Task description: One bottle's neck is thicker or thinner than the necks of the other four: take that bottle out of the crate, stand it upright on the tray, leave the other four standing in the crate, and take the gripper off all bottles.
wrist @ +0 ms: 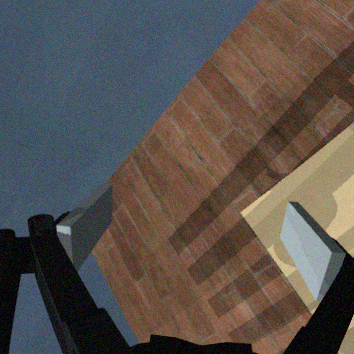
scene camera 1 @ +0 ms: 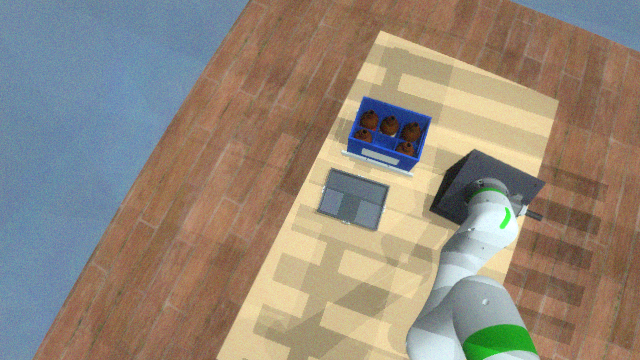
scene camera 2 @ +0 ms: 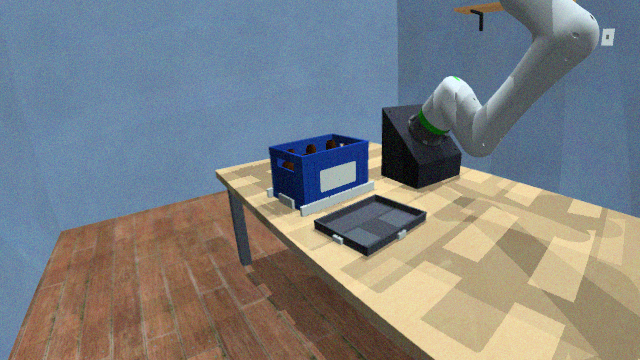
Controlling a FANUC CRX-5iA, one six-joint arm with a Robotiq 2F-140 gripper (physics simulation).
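Places are measured from the arm's base along level axes (x ahead, y left, z up), in centimetres.
Pixels of known places: gripper, fingertip midpoint: [wrist: 197, 211]; arm's base at its link origin: [scene camera 1: 485, 196] [scene camera 2: 423, 131].
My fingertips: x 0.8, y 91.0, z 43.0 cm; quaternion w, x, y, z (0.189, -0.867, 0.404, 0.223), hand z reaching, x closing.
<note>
Ahead of a thing's pixels: the offset from my fingertips to its middle. "spot": to the spot under its first point. Level surfaces: height alone.
Brown bottles stand in the blue crate {dx +40.1, dy -101.6, dz -51.9 cm} [scene camera 1: 354, 145] [scene camera 2: 311, 182]. In scene camera 1, three are in the far row: left bottle {dx +49.1, dy -105.0, dz -52.1 cm} [scene camera 1: 369, 121], middle bottle {dx +40.7, dy -106.0, dz -52.1 cm} [scene camera 1: 389, 127] and right bottle {dx +31.7, dy -107.1, dz -52.1 cm} [scene camera 1: 411, 133]. In the near row are a left bottle {dx +48.4, dy -96.5, dz -52.1 cm} [scene camera 1: 363, 136] and a right bottle {dx +31.2, dy -98.3, dz -52.1 cm} [scene camera 1: 405, 149], with an empty compartment between them. Their necks are too small to compare. The dark grey tray {dx +42.2, dy -74.0, dz -59.4 cm} [scene camera 1: 357, 186] [scene camera 2: 385, 241] lies beside the crate and holds no bottle. My gripper [wrist: 197, 211] is open and empty, away from crate and tray; both scene cameras do not show it.
The black robot base [scene camera 1: 452, 190] [scene camera 2: 400, 150] stands on the wooden table {dz -60.6 cm} [scene camera 1: 300, 300] [scene camera 2: 480, 300], to the right of crate and tray. Low pale strips {spot: dx +39.8, dy -91.2, dz -58.2 cm} [scene camera 1: 375, 163] [scene camera 2: 337, 198] edge the crate's foot. A wall shelf [scene camera 2: 480, 7] shows at the upper right of scene camera 2.
</note>
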